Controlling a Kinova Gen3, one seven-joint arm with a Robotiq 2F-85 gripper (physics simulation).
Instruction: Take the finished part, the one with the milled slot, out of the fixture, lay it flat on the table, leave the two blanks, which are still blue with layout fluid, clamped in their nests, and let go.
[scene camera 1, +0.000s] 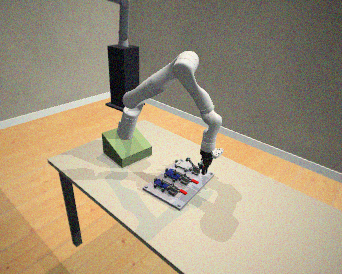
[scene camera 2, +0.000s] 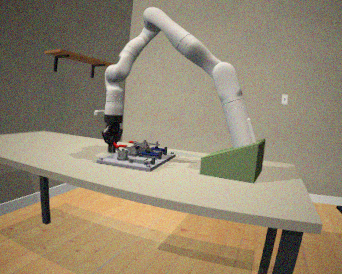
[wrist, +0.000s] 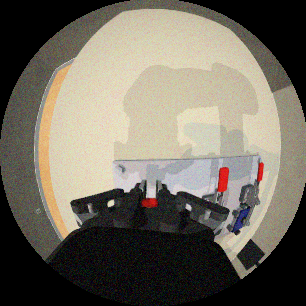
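Pixels of known places: gripper, fingertip midpoint: (scene camera 1: 204, 173) (scene camera 2: 111, 153) (wrist: 150, 185); arm's base, origin of the base link: (scene camera 1: 125, 134) (scene camera 2: 244, 145).
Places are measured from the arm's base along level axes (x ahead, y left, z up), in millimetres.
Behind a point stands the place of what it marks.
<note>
The finished part (scene camera 1: 183, 164) {x 390, y 72, z -88 mm} is bare silver and lies in the end nest of the fixture plate (scene camera 1: 172, 203) {x 513, y -213, z -103 mm} (scene camera 2: 134, 165) {x 396, y 131, z -104 mm} (wrist: 192, 176) {x 533, y -4, z -103 mm}. Two blue blanks (scene camera 1: 172, 174) {x 398, y -51, z -83 mm} (scene camera 1: 161, 183) {x 405, y -159, z -72 mm} sit in the other nests under their clamps; one blue blank (wrist: 241, 220) {x 407, y -144, z -72 mm} also shows in the wrist view. My gripper (scene camera 1: 204, 172) {x 529, y 66, z -82 mm} (scene camera 2: 111, 149) {x 529, y 66, z -82 mm} (wrist: 150, 185) {x 529, y 66, z -82 mm} points down at the plate's edge, beside the silver part's nest. It is shut on that nest's red clamp handle (wrist: 149, 202) {x 529, y 66, z -32 mm}. The milled slot is too small to make out, and the fingers hide most of this clamp in the wrist view.
The blanks' red clamp handles (scene camera 1: 183, 192) {x 537, y -159, z -58 mm} (scene camera 1: 194, 181) {x 533, y -49, z -62 mm} (wrist: 223, 179) {x 535, y -41, z -63 mm} (wrist: 260, 171) {x 534, y -147, z -57 mm} stick out beside my gripper. The green wedge-shaped base (scene camera 1: 127, 150) {x 92, y -79, z -41 mm} (scene camera 2: 232, 164) {x 38, y 93, z -62 mm} of the arm stands on the table (scene camera 1: 280, 220) {x 963, y 25, z -118 mm} (scene camera 2: 65, 162) {x 668, y 202, z -118 mm} behind the plate. A wall shelf (scene camera 2: 75, 56) is at the upper left.
</note>
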